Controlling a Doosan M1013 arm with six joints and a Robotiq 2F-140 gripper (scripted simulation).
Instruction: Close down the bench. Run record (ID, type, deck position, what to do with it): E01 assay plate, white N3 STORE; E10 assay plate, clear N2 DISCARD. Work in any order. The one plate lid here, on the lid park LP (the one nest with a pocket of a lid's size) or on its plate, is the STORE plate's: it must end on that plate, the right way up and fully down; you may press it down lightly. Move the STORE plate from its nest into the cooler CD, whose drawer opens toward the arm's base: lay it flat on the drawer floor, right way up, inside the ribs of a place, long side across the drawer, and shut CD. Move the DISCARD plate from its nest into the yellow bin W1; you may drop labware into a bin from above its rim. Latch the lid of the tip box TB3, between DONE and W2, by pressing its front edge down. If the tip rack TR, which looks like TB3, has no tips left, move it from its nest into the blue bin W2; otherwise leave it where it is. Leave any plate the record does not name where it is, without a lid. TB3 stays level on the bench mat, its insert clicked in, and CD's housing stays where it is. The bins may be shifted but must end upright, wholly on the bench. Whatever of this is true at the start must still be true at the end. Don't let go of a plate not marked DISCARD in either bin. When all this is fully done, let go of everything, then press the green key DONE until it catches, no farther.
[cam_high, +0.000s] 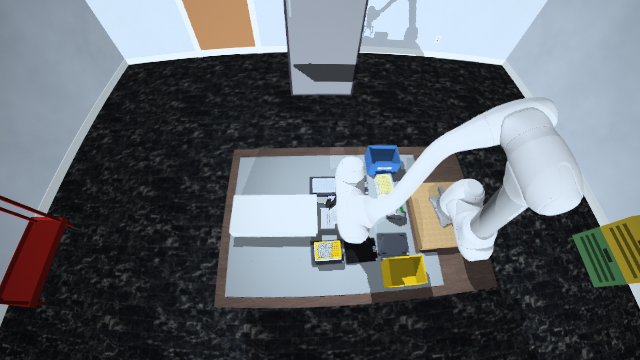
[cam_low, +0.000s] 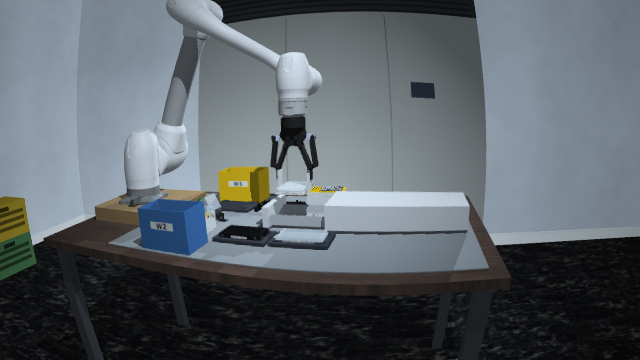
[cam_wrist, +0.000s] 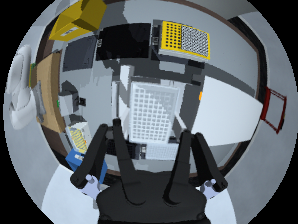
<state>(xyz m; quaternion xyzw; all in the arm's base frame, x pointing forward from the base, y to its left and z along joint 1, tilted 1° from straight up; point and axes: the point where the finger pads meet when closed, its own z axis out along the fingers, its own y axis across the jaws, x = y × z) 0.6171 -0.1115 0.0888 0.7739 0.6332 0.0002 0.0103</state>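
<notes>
Right now my hand is 10 cm above the drawer, 3 cm short of it and 1 cm to the left of it. Round my hand: yellow tip rack TR (17 cm to the left, 9 cm ahead, 7 cm below); then white well plate (2 cm below); then grey plate lid (1 cm below).
</notes>
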